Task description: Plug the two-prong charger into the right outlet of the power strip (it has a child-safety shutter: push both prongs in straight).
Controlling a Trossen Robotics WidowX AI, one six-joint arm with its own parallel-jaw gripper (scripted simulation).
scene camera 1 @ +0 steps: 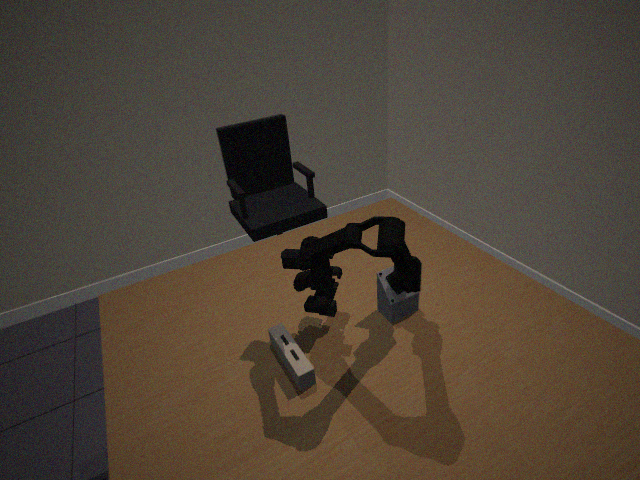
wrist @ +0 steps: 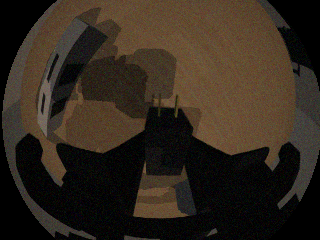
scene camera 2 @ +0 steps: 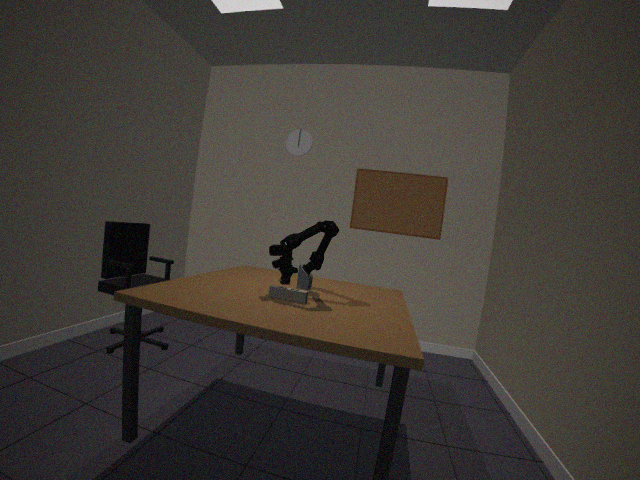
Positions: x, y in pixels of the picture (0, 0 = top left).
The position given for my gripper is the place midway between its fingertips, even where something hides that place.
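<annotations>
In my gripper (scene camera 1: 328, 310) I am holding a two-prong charger (wrist: 167, 133).
</annotations>
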